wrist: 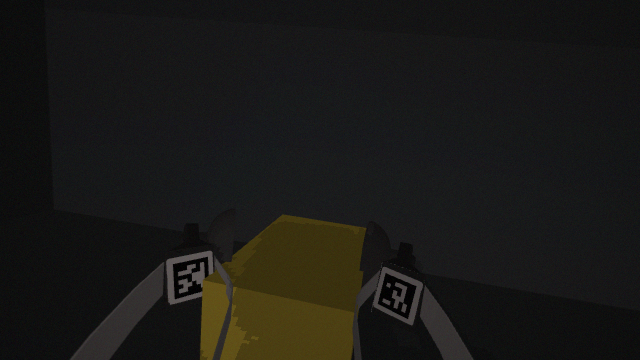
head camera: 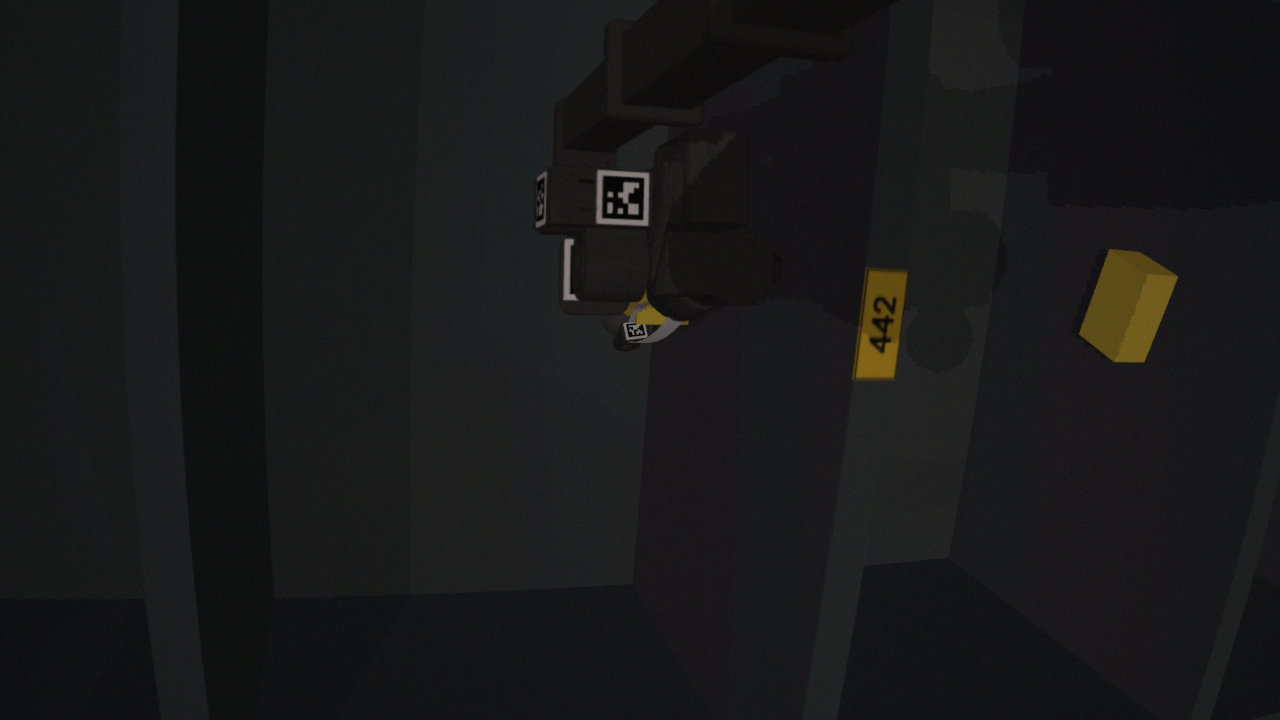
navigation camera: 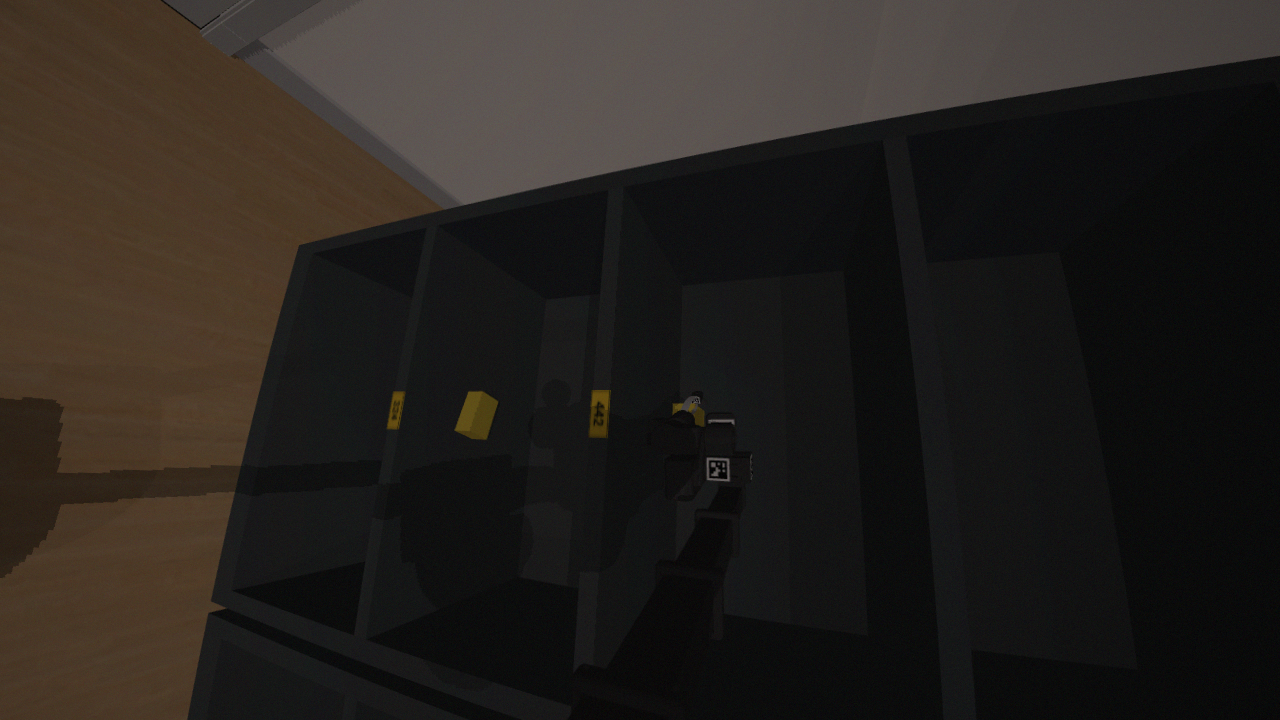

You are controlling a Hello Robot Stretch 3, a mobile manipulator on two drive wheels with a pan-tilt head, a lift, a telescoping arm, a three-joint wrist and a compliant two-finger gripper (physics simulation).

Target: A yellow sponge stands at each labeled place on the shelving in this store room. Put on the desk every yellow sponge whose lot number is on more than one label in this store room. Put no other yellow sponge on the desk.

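Frame: origin at the robot's base, x ahead, y left, z up, level; metres.
Where they show: gripper, between the fingertips: point(navigation camera: 700, 419).
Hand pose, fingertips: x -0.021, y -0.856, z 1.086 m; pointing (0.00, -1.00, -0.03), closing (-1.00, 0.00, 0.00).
Note:
Each offset is from my fingertips to the top centre of the thing. "spot": to the spot under its first point. Level surfaces: height alone.
My gripper point(head camera: 646, 324) point(navigation camera: 691, 409) point(wrist: 301, 239) is shut on a yellow sponge @[dx -0.004, dy +0.016, dz +0.002 m] point(head camera: 660, 315) point(navigation camera: 678, 410) point(wrist: 292, 320), with a fingertip pad against each side. This is inside the bay above the board with the yellow label 442 point(head camera: 880, 324) point(navigation camera: 599, 413). The sponge's underside is hidden, so I cannot tell how far it is from the board. Another yellow sponge @[dx +0.008, dy +0.066, dz -0.508 m] point(head camera: 1127, 306) point(navigation camera: 477, 415) stands in the neighbouring bay, over a board with a label @[spot: dx +0.032, dy +0.257, dz -0.569 m] point(navigation camera: 395, 410) too small to read surely. The desk does not show in these views.
The dark shelving point(navigation camera: 921, 358) appears turned sideways in the head and navigation views. My arm point(head camera: 662, 67) point(navigation camera: 657, 617) reaches into the bay between two boards. A back wall point(wrist: 320, 125) stands behind the held sponge. Wooden floor @[dz -1.086 m] point(navigation camera: 134, 268) and a pale wall point(navigation camera: 626, 80) lie beyond the shelving.

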